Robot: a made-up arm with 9 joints.
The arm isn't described. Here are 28 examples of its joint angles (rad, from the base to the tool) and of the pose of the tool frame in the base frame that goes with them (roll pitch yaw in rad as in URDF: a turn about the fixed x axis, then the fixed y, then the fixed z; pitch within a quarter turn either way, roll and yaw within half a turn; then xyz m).
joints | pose
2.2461 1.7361 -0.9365 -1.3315 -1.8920 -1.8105 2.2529 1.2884 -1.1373 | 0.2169 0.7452 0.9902 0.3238 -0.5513 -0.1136
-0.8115 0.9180 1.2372 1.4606 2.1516 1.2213 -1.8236 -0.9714 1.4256 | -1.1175 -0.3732 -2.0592 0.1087 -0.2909 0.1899
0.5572 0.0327 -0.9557 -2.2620 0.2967 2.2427 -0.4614 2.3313 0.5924 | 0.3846 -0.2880 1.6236 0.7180 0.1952 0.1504
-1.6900 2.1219 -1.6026 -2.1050 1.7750 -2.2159 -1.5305 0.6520 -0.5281 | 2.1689 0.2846 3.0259 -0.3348 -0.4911 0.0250
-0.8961 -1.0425 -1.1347 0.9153 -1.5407 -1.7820 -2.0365 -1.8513 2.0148 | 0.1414 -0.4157 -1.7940 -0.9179 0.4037 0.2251
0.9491 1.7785 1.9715 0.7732 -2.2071 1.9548 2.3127 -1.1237 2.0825 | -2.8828 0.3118 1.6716 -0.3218 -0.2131 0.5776
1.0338 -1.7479 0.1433 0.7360 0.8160 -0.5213 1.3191 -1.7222 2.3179 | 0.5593 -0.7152 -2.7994 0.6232 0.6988 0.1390
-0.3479 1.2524 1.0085 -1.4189 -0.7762 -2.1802 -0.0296 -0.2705 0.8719 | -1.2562 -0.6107 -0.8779 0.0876 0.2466 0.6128
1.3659 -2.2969 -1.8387 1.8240 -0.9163 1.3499 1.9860 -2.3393 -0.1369 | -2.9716 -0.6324 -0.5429 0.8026 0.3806 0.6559
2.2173 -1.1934 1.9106 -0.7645 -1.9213 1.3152 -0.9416 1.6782 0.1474 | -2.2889 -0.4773 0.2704 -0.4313 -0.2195 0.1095
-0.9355 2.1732 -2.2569 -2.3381 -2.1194 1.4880 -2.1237 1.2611 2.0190 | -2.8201 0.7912 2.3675 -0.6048 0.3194 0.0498
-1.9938 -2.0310 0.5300 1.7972 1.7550 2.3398 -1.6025 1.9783 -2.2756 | -0.9922 1.0628 -2.7283 -1.1415 -0.1484 0.0065
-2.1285 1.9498 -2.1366 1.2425 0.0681 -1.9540 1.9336 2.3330 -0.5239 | -0.3063 -0.1126 3.0858 0.1786 0.3017 0.1431
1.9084 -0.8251 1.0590 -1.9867 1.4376 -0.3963 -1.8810 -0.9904 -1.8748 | -1.0902 0.4836 0.1804 0.0442 -0.2758 0.7108
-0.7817 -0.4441 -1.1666 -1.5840 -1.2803 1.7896 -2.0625 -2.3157 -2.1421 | -2.4474 -0.2738 -1.1751 0.0797 0.3350 0.6130
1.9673 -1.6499 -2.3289 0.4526 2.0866 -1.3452 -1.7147 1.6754 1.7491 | 0.3560 -0.2517 2.3449 0.8336 0.0727 -0.3647
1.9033 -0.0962 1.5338 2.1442 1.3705 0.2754 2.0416 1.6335 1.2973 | 0.4317 -0.4124 0.7344 0.5315 0.2686 -0.5133
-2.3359 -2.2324 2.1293 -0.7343 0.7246 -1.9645 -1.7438 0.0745 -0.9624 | 0.4152 1.1256 1.0372 -0.6944 -0.6767 -0.0661
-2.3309 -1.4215 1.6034 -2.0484 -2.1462 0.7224 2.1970 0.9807 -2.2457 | -2.1071 -0.1072 3.0805 0.3175 -0.1911 0.2408
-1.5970 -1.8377 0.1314 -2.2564 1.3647 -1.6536 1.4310 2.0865 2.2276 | -2.1023 0.3594 0.5088 -0.0900 0.1422 0.4046
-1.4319 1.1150 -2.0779 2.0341 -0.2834 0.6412 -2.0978 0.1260 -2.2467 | 1.2419 0.4494 2.8625 0.3276 0.0595 -0.7015
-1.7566 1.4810 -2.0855 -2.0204 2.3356 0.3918 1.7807 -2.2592 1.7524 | 3.0280 0.6376 -0.0300 -0.6745 0.2258 0.1888
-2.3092 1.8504 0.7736 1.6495 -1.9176 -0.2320 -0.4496 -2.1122 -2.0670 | -1.1306 -0.7499 -0.4006 -0.3850 0.3544 0.7588
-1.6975 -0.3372 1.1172 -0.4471 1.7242 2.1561 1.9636 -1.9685 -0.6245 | 1.9433 0.0728 1.4113 -0.3902 0.4909 -0.3018
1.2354 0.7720 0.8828 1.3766 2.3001 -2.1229 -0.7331 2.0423 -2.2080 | -0.6716 -1.0685 0.7385 0.0532 -0.2710 0.0667
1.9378 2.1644 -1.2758 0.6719 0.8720 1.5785 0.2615 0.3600 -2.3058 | 1.2758 -0.8331 0.2920 -0.0021 0.4485 -0.1048
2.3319 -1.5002 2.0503 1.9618 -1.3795 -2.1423 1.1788 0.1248 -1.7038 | 2.8536 -0.8980 -1.0196 0.7551 -0.0148 -0.3546
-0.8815 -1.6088 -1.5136 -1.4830 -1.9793 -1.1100 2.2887 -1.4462 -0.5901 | 0.5517 -0.4401 2.3048 0.0291 0.1724 0.2412
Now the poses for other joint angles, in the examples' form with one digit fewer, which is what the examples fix.
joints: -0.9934 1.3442 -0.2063 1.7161 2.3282 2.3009 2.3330 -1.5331 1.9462
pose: 0.930 0.644 2.939 0.452 0.256 0.108
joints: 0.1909 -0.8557 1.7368 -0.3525 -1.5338 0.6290 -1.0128 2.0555 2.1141
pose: -2.254 0.951 1.382 0.411 0.085 -0.027
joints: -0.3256 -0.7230 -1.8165 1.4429 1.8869 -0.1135 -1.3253 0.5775 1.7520
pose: -0.514 0.682 2.935 -0.176 0.917 -0.459
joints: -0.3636 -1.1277 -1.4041 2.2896 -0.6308 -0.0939 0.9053 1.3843 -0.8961
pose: 1.106 -0.633 -0.415 0.295 0.755 -0.088
